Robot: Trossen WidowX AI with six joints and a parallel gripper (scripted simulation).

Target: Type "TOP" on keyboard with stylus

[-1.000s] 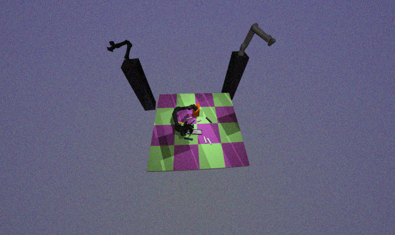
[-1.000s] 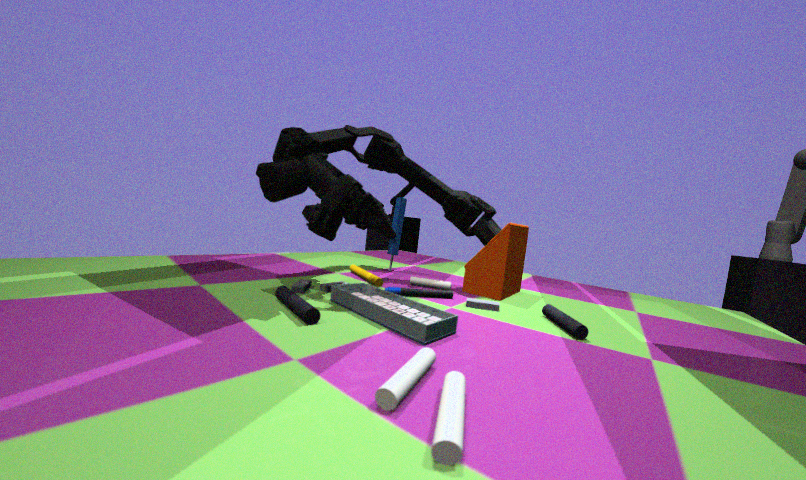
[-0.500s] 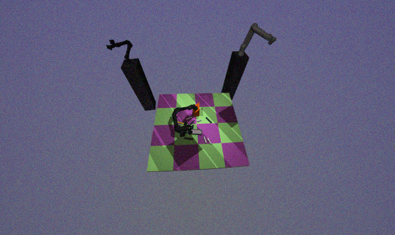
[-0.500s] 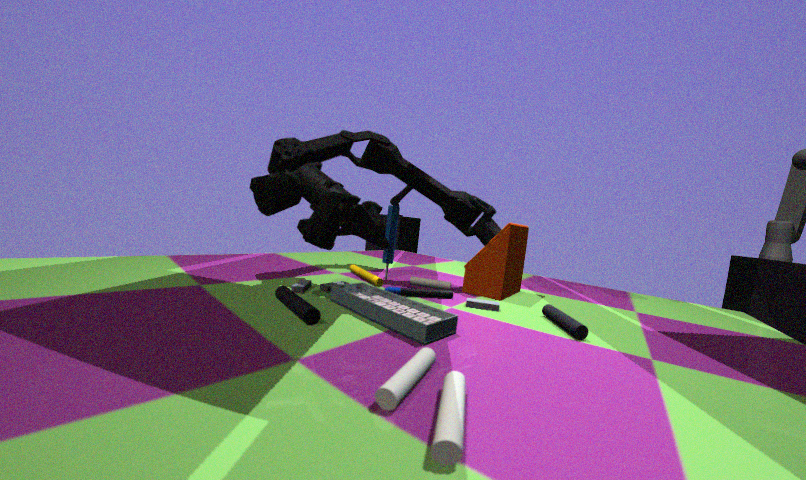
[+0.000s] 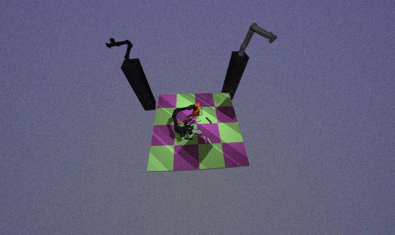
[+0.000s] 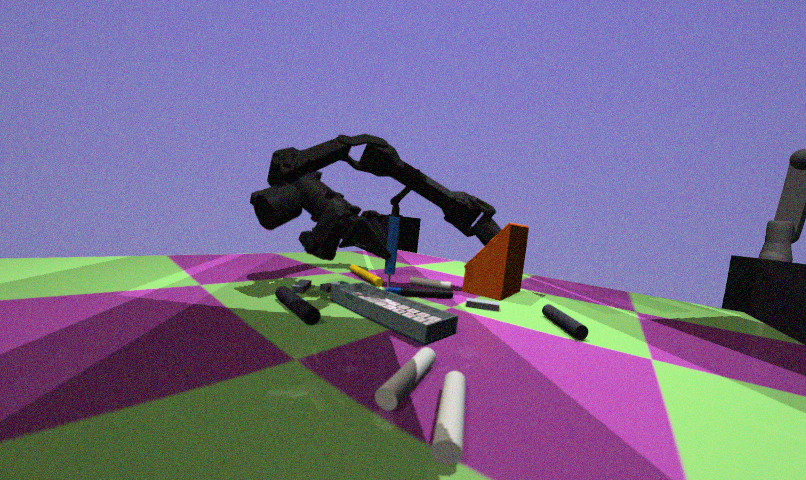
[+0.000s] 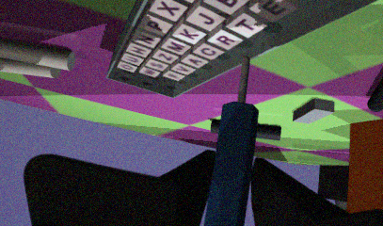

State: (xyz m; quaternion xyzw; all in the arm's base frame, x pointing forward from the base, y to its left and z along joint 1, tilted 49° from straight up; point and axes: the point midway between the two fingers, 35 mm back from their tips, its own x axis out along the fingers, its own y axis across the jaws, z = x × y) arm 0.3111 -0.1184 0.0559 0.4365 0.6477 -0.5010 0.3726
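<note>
The dark pen lies 11 cm behind my gripper tip, 3 cm to the right of it and 8 cm below it. The rest, counted from my gripper tip: yellow pen (15 cm behind, 17 cm to the right, 8 cm below); then grey block (15 cm behind, 12 cm to the left, 8 cm below); then blue stylus (1 cm below).
</note>
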